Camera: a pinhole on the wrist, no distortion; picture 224 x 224 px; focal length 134.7 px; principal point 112.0 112.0 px. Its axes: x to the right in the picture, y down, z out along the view. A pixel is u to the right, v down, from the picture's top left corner.
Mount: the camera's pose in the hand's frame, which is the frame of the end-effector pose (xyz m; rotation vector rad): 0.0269 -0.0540 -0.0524 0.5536 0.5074 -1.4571
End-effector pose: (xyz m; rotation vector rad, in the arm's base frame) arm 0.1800 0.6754 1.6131 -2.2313 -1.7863 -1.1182
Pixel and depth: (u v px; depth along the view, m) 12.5 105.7 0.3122
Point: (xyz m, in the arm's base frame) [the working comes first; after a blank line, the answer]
In the camera's frame: -0.2306 -0.0146 0.3122

0.2792 0.8549 1.3392
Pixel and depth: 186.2 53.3 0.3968
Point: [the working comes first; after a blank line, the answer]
In the camera's frame: 0.2186 -0.1729 0.3968

-0.1923 0.7682 1.2751
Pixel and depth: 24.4 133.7 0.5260
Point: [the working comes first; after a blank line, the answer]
In the camera's frame: -0.3421 0.0847 0.5260

0.3622 1.0580 1.1983
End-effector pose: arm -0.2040 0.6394 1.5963 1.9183 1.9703 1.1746
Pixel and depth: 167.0 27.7 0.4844
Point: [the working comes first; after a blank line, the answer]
In the camera's frame: 0.1978 -0.3032 0.4844

-0.4551 0.5388 1.0408
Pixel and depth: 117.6 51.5 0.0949
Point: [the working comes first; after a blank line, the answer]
In the camera's frame: 0.0039 -0.0426 0.0949

-0.2835 0.6464 1.5057
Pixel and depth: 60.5 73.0 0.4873
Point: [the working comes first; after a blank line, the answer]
In the camera's frame: -0.1863 -0.1411 0.4873

-0.0929 0.7330 1.1107
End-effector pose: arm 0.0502 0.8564 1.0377 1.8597 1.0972 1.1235
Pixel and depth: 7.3 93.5 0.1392
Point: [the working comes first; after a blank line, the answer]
In the camera's frame: -0.1082 -0.0191 0.1392

0.1446 0.8643 0.9400
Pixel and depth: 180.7 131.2 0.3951
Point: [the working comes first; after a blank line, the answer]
In the camera's frame: 0.2015 0.0563 0.3951

0.0525 1.1044 0.6222
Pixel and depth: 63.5 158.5 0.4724
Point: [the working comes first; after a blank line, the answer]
In the camera's frame: -0.1701 0.1631 0.4724

0.4225 1.0455 0.7450
